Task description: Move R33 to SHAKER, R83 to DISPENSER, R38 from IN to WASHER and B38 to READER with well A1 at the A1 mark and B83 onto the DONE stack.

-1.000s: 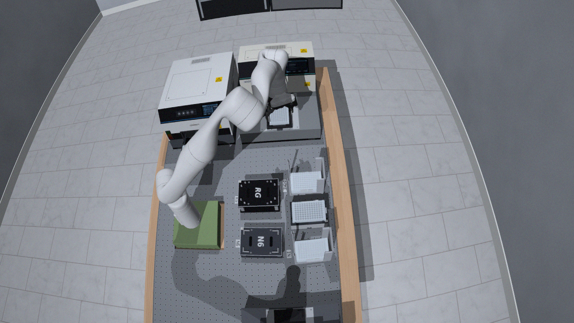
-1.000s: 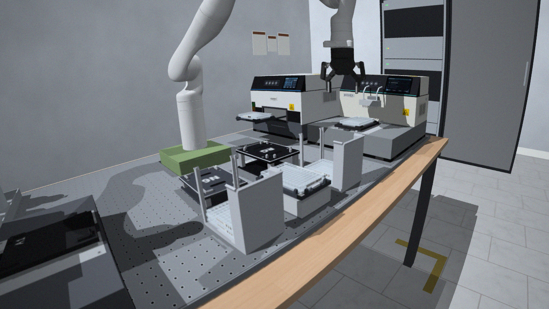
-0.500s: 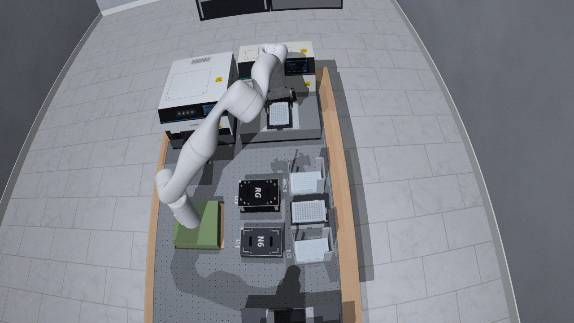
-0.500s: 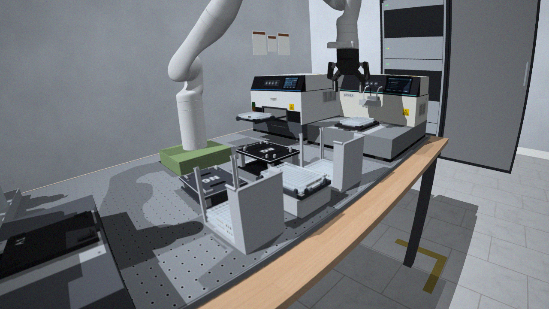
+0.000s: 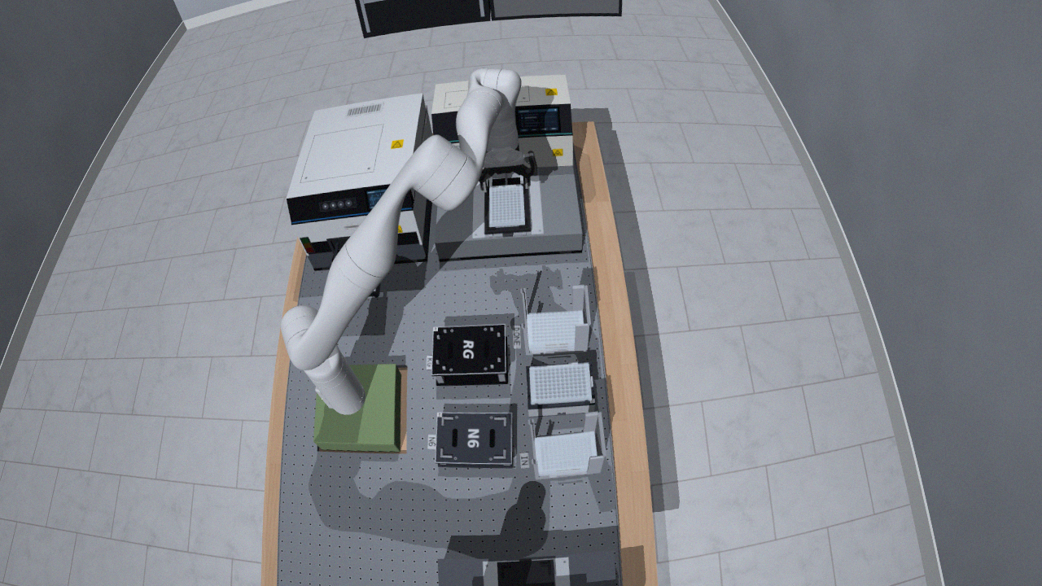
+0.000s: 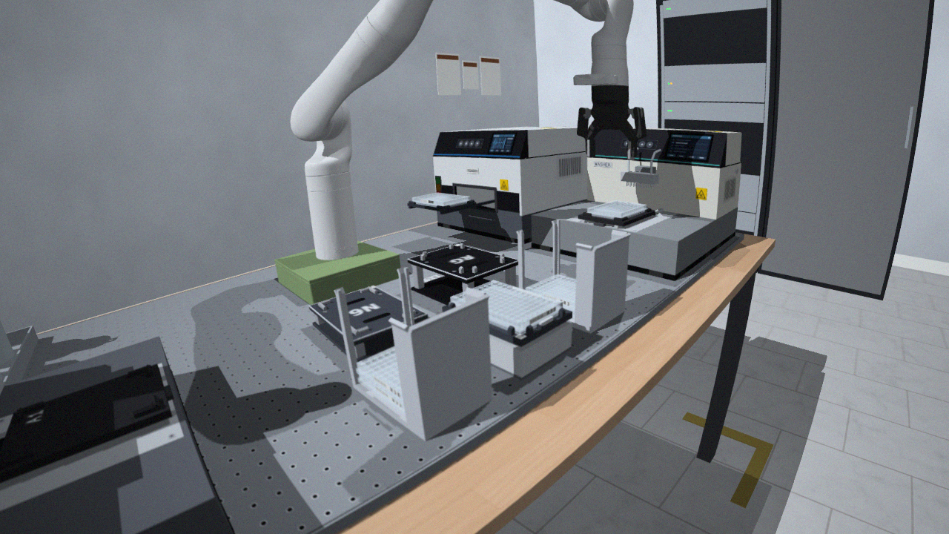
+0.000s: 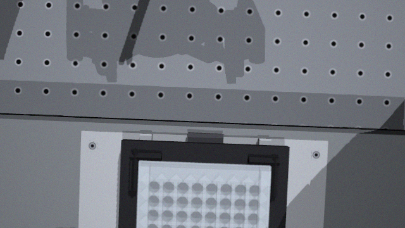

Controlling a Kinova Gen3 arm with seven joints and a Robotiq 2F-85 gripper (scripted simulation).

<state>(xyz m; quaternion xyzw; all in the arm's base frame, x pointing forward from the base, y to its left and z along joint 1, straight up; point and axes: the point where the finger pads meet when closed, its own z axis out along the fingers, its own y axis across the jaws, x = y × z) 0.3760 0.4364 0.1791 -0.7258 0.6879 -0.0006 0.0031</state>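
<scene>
The plate R83 lies 1 cm behind my hand, 5 cm to the left of it and 12 cm below it. Also, from my hand: plate B83: 10 cm ahead, 27 cm to the right, 19 cm below; then washer nest: 1 cm behind, 5 cm to the left, 13 cm below; then washer head: 1 cm behind, 15 cm to the left, 6 cm below.
</scene>
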